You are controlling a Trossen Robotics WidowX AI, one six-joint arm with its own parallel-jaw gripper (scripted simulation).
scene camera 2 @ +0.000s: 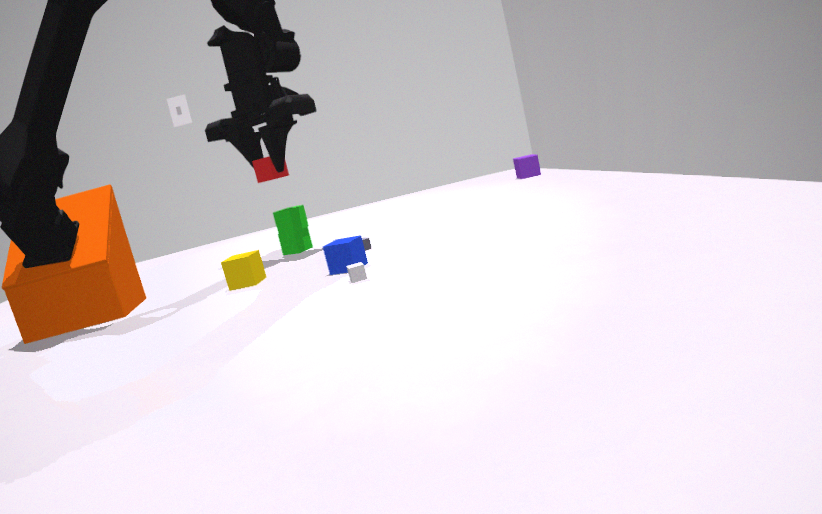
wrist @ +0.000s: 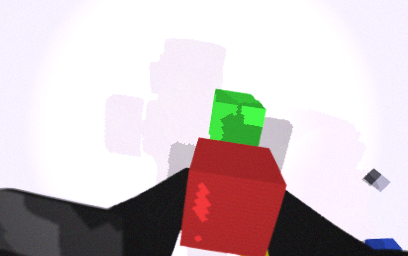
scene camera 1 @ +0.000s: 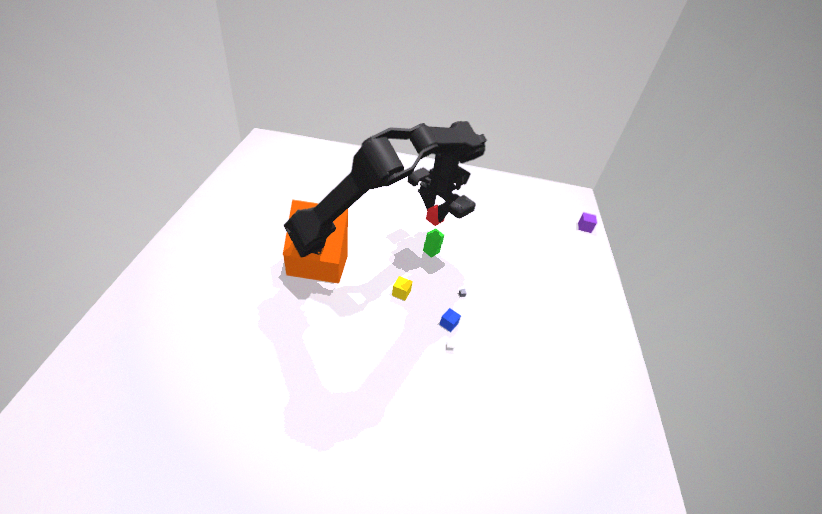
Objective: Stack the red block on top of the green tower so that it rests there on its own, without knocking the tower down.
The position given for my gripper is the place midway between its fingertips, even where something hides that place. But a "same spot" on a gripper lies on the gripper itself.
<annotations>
my gripper: scene camera 2 272, 174; wrist; scene camera 1
same spot on my gripper: (wrist: 156, 214) = (scene camera 1: 435, 197)
</annotations>
